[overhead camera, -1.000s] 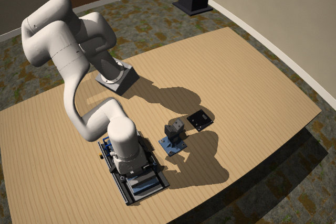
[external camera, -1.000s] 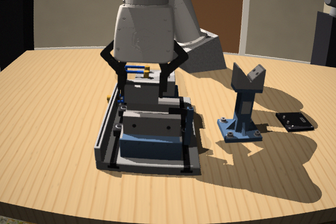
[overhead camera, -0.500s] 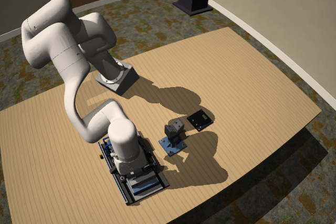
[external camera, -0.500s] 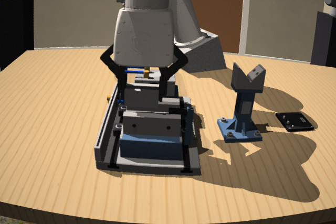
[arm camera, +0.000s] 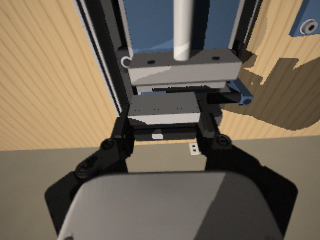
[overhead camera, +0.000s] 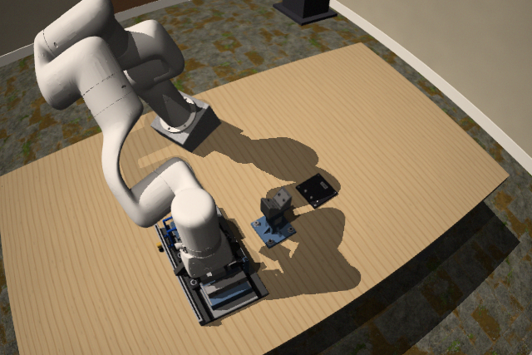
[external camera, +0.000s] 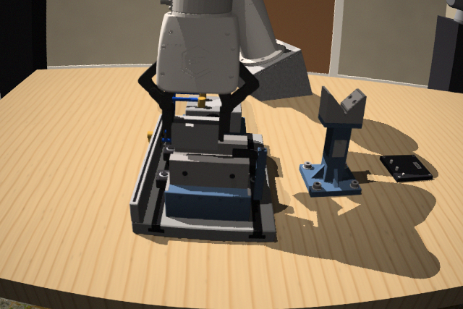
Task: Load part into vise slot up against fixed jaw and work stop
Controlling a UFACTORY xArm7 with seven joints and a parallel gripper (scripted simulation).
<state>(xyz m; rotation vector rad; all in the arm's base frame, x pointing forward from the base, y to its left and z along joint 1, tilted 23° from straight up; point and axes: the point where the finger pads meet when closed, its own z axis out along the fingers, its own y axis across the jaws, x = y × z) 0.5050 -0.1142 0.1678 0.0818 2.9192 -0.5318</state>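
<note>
The part is right at my hand. Also, from my hand: work stop 7 cm to the left, 4 cm below, 1 cm ahead; fixed jaw 5 cm below, 3 cm ahead, 2 cm to the left; moving jaw 5 cm below, 3 cm behind, 2 cm to the left.
</note>
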